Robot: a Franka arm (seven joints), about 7 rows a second.
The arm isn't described. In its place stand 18 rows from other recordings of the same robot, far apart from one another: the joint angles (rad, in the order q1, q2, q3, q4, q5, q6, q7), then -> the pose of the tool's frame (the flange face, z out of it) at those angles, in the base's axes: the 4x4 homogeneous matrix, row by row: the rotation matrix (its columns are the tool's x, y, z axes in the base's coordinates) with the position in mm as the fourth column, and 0 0 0 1 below.
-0.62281, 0.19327, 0.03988, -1.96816, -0.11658, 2.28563, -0.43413 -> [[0.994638 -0.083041 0.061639 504.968], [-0.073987 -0.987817 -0.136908 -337.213], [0.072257 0.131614 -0.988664 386.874], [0 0 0 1]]
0.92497, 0.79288, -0.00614, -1.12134, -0.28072, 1.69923, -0.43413 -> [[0.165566 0.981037 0.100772 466.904], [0.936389 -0.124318 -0.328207 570.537], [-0.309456 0.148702 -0.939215 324.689], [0 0 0 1]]
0.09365, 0.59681, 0.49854, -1.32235, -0.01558, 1.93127, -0.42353 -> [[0.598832 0.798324 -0.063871 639.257], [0.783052 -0.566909 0.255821 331.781], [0.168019 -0.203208 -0.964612 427.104], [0 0 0 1]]
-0.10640, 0.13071, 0.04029, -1.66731, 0.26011, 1.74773, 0.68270 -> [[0.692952 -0.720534 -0.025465 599.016], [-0.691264 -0.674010 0.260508 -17.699], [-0.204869 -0.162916 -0.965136 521.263], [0 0 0 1]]
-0.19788, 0.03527, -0.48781, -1.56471, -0.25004, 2.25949, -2.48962 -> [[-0.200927 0.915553 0.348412 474.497], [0.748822 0.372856 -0.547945 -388.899], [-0.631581 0.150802 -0.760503 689.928], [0 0 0 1]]
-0.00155, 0.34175, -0.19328, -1.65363, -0.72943, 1.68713, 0.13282 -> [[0.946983 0.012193 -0.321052 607.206], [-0.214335 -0.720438 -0.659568 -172.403], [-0.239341 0.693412 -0.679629 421.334], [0 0 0 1]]
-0.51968, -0.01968, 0.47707, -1.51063, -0.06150, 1.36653, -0.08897 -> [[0.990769 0.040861 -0.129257 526.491], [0.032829 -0.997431 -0.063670 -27.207], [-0.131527 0.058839 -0.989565 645.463], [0 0 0 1]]
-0.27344, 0.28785, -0.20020, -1.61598, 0.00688, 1.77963, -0.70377 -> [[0.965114 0.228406 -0.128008 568.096], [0.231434 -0.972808 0.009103 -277.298], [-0.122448 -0.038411 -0.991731 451.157], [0 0 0 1]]
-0.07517, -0.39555, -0.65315, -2.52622, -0.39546, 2.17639, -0.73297 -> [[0.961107 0.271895 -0.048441 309.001], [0.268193 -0.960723 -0.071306 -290.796], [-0.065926 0.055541 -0.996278 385.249], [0 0 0 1]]
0.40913, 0.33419, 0.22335, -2.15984, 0.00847, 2.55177, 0.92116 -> [[0.952451 -0.304578 0.008346 463.352], [-0.303838 -0.947371 0.100846 338.352], [-0.022809 -0.098587 -0.994867 250.854], [0 0 0 1]]
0.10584, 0.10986, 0.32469, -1.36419, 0.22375, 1.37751, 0.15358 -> [[0.940555 0.281948 -0.189374 508.200], [0.316828 -0.929240 0.190084 249.866], [-0.122380 -0.238783 -0.963331 649.281], [0 0 0 1]]
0.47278, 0.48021, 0.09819, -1.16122, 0.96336, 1.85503, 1.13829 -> [[0.609867 -0.759418 -0.226599 580.774], [-0.304821 -0.488712 0.817462 426.434], [-0.731537 -0.429471 -0.529536 581.906], [0 0 0 1]]
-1.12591, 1.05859, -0.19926, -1.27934, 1.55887, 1.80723, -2.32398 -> [[0.322487 0.185690 0.928182 293.374], [0.097389 -0.981875 0.162595 -670.457], [0.941550 0.037960 -0.334726 126.135], [0 0 0 1]]
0.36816, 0.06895, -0.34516, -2.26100, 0.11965, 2.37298, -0.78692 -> [[0.745171 0.665068 0.049040 531.801], [0.662397 -0.746671 0.060934 14.061], [0.077142 -0.012922 -0.996936 337.169], [0 0 0 1]]
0.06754, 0.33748, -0.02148, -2.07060, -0.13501, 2.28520, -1.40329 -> [[0.019252 0.993508 -0.112125 574.756], [0.992946 -0.032123 -0.114137 23.525], [-0.116998 -0.109136 -0.987117 257.073], [0 0 0 1]]
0.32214, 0.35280, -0.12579, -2.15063, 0.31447, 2.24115, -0.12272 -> [[0.962528 0.069646 -0.262088 528.297], [0.112256 -0.982095 0.151286 113.414], [-0.246859 -0.175038 -0.953112 217.549], [0 0 0 1]]
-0.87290, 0.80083, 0.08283, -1.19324, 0.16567, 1.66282, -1.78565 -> [[0.600081 0.797805 -0.058401 505.838], [0.751804 -0.537524 0.381916 -509.004], [0.273302 -0.273086 -0.922350 284.942], [0 0 0 1]]
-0.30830, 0.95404, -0.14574, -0.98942, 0.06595, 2.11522, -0.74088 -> [[0.939742 0.311930 0.139942 737.143], [0.329130 -0.936181 -0.123440 -306.665], [0.092507 0.162062 -0.982435 299.104], [0 0 0 1]]
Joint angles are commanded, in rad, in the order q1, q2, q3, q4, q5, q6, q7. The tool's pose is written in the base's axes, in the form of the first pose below.
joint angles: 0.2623 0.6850 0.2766 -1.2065 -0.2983 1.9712 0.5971
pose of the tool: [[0.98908 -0.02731 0.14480 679.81], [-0.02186 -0.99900 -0.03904 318.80], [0.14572 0.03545 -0.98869 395.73], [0 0 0 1]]
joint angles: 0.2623 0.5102 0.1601 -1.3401 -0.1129 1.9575 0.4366
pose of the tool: [[0.99330 -0.00090 0.11553 665.83], [-0.00319 -0.99980 0.01970 265.44], [0.11549 -0.01994 -0.99311 448.25], [0 0 0 1]]
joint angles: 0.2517 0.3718 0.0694 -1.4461 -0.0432 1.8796 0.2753
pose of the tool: [[0.99655 0.05213 0.06456 647.01], [0.05196 -0.99864 0.00429 204.43], [0.06470 -0.00092 -0.99790 482.63], [0 0 0 1]]
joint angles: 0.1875 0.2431 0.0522 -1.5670 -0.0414 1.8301 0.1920
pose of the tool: [[0.99809 0.05591 0.02641 622.10], [0.05649 -0.99816 -0.02184 145.38], [0.02514 0.02329 -0.99941 503.98], [0 0 0 1]]
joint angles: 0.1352 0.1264 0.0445 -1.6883 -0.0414 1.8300 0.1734
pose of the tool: [[0.99964 0.01587 0.02151 594.95], [0.01653 -0.99938 -0.03106 103.41], [0.02100 0.03141 -0.99929 517.88], [0 0 0 1]]
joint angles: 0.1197 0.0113 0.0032 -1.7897 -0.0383 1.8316 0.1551
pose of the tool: [[0.99911 -0.02345 0.03506 566.09], [-0.02230 -0.99921 -0.03291 66.80], [0.03580 0.03210 -0.99884 536.55], [0 0 0 1]]
